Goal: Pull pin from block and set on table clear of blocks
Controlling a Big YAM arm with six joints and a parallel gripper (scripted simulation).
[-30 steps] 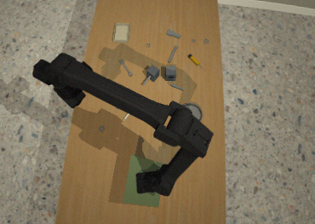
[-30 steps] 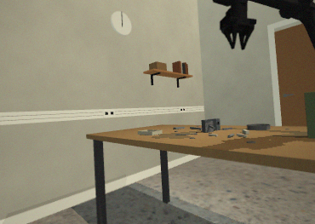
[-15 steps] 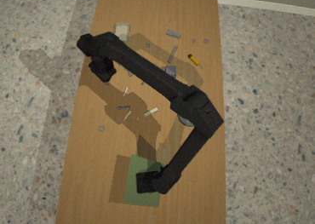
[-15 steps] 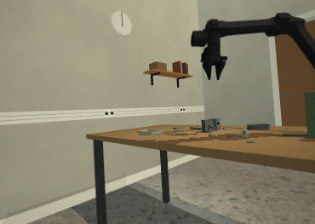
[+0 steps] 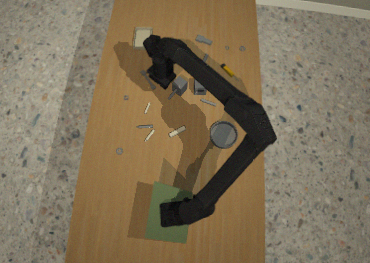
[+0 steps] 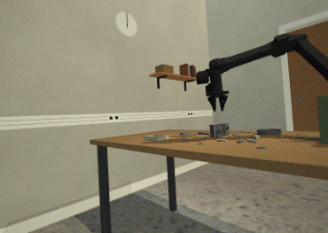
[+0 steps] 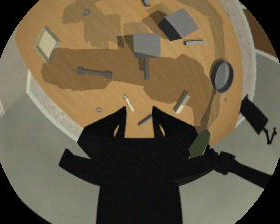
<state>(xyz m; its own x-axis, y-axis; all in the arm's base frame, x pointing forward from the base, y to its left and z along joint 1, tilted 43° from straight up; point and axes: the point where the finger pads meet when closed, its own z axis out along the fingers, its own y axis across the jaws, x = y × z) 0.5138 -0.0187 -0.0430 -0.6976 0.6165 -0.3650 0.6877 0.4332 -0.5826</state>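
Right now my hand is 12 cm above the slim grey pin, 5 cm to the left of it and 2 cm short of it. Round my hand: shallow tray: 36 cm ahead, 15 cm below, 9 cm to the left; round dish: 26 cm to the right, 18 cm behind, 14 cm below; white stick: 16 cm behind, 14 cm below, 5 cm to the right.
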